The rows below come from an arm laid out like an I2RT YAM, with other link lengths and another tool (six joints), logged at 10 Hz.
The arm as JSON. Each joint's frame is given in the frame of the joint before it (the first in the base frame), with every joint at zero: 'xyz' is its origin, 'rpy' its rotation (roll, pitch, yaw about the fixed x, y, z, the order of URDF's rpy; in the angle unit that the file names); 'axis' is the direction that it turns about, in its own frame. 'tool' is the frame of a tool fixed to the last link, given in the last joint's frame.
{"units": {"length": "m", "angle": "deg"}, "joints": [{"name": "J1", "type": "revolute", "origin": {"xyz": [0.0, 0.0, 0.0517], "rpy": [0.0, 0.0, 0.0]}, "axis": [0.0, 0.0, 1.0]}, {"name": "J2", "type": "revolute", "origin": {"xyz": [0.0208, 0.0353, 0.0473], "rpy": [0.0, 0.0, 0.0]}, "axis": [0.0, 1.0, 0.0]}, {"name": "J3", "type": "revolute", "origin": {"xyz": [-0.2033, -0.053, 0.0], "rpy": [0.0, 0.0, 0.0]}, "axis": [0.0, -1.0, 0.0]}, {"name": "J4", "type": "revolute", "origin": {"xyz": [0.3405, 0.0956, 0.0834], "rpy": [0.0, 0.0, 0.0]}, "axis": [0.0, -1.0, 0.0]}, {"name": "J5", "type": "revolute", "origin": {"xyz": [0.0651, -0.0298, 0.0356], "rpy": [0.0, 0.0, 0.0]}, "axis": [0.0, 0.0, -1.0]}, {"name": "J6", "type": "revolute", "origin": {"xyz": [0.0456, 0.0, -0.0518], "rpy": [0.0, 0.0, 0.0]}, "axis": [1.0, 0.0, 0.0]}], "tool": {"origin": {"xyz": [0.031, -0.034, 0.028], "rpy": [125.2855, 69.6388, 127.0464]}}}
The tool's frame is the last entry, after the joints.
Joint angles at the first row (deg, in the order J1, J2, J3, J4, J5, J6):
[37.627, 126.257, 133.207, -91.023, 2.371, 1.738]
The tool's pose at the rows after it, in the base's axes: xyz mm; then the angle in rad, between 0 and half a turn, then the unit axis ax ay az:
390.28 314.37 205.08 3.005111 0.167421 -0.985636 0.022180
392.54 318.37 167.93 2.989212 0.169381 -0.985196 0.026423
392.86 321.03 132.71 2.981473 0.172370 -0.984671 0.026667
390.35 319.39 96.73 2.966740 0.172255 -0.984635 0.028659
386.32 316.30 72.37 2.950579 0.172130 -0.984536 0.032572
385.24 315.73 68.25 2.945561 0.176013 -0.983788 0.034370
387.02 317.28 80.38 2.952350 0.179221 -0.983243 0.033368
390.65 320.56 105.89 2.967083 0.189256 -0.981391 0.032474
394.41 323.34 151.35 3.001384 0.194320 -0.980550 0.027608
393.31 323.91 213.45 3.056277 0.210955 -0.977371 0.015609
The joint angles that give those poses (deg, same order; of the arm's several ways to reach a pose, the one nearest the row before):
[37.692, 126.255, 125.927, -86.280, 2.372, 1.716]
[37.889, 126.257, 119.809, -81.188, 2.350, 1.672]
[38.063, 126.279, 114.104, -75.855, 2.131, 1.518]
[38.064, 126.256, 108.246, -70.871, 1.934, 1.541]
[38.064, 126.278, 104.311, -67.941, 1.891, 1.541]
[38.064, 126.257, 103.613, -67.593, 1.891, 1.082]
[38.064, 126.080, 105.360, -69.101, 1.934, 0.710]
[38.064, 126.059, 109.468, -72.378, 2.109, -0.470]
[38.063, 126.060, 116.771, -77.647, 2.437, -1.082]
[38.064, 126.060, 126.826, -84.183, 2.328, -3.005]

